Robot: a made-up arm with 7 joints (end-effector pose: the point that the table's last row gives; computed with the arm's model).
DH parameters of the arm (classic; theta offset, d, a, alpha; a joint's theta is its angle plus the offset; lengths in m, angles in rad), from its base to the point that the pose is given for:
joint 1: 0 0.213 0 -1.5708
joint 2: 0 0 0 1.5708
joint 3: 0 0.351 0.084 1.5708
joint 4: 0 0 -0.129 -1.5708
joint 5: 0 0.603 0 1.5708
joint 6: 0 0 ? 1.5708
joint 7: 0 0 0 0
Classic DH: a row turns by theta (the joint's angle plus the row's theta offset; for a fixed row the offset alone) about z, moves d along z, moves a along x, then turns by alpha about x.
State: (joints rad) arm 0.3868 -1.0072 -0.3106 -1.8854 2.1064 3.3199 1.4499
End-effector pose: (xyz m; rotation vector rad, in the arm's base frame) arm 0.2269 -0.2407 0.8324 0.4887 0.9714 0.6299
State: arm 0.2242 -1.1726 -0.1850 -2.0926 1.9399 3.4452 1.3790
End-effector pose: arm 0.1430 -0.2041 0.8030 0.4341 1.0395 0.2493
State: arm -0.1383 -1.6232 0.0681 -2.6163 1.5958 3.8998 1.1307
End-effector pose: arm -0.0062 -0.0670 0.6687 0.5140 1.0552 -0.9005
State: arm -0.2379 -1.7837 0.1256 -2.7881 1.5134 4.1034 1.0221
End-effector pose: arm -0.0247 -0.0238 0.6042 0.6506 1.0136 -1.2951
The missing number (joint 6, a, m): 0.135
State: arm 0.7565 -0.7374 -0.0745 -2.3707 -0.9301 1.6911 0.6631
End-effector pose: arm 0.4410 0.3627 0.6210 2.3831 0.1527 0.7590
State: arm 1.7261 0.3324 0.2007 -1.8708 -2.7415 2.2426 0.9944
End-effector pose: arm -0.3045 0.7369 0.1473 -0.1889 1.8998 2.3275
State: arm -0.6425 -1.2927 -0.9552 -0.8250 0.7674 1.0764 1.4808
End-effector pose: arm -0.8729 0.1164 0.8053 -0.5579 1.2505 -1.2928
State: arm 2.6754 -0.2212 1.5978 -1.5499 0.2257 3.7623 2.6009
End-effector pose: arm -0.1615 -0.5948 0.7982 0.8200 0.9031 -2.3076
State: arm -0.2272 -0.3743 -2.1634 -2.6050 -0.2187 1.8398 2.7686
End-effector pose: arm -0.3414 -0.4362 -0.0888 -2.0930 -1.7989 -1.4076
